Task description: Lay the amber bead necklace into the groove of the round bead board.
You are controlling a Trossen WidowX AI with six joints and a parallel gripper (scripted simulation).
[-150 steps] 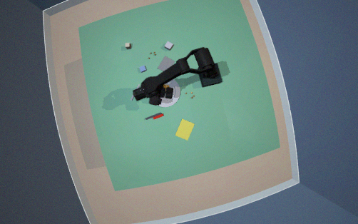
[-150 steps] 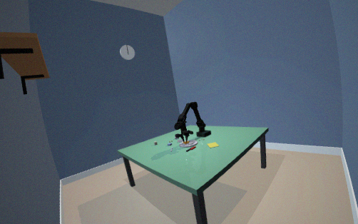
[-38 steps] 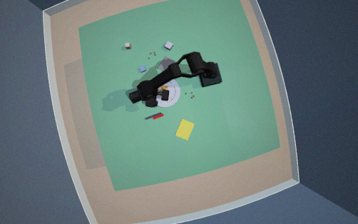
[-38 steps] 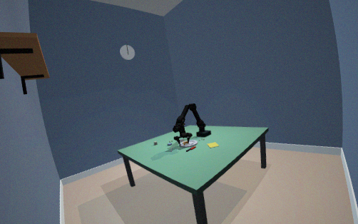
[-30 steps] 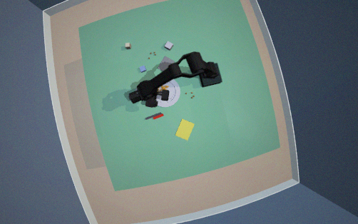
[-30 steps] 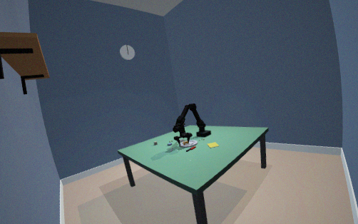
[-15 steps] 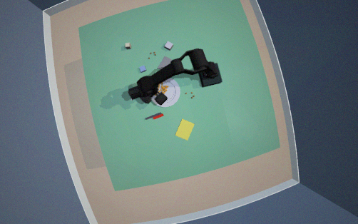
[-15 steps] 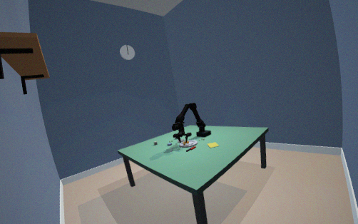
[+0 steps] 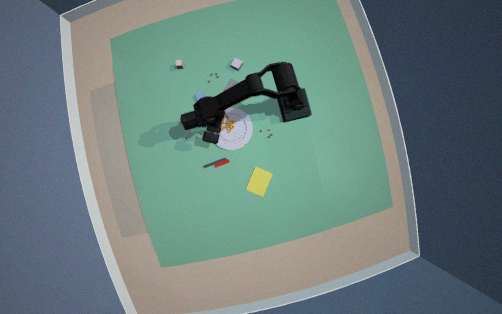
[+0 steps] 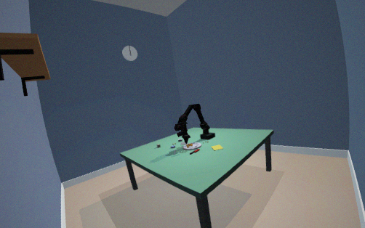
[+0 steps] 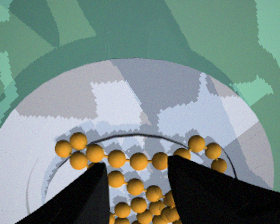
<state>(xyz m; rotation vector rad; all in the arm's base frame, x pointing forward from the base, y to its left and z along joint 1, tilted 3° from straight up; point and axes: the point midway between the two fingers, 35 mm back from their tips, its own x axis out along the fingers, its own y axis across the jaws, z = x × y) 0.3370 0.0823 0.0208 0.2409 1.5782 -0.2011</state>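
The round grey bead board is 50 mm behind my gripper tip, 20 mm to the left of it and 40 mm below it. The rest, counted from my gripper tip: grey rod (150 mm ahead, 10 mm to the left, 50 mm below); blue block (90 mm ahead, 150 mm to the right, 40 mm below); red-handled tool (10 mm ahead, 180 mm to the left, 40 mm below).
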